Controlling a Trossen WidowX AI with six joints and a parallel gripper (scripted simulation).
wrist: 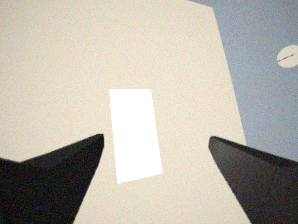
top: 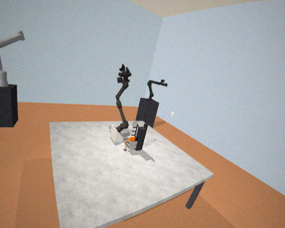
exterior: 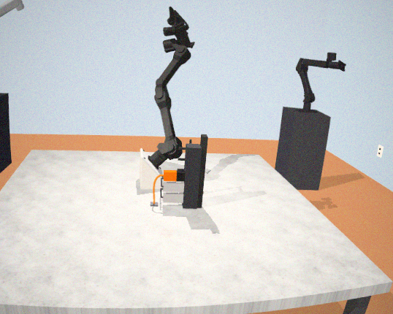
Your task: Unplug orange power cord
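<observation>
Right now the orange plug is 640 mm below my gripper tip, 480 mm ahead of it and 40 mm to the left of it.
</observation>
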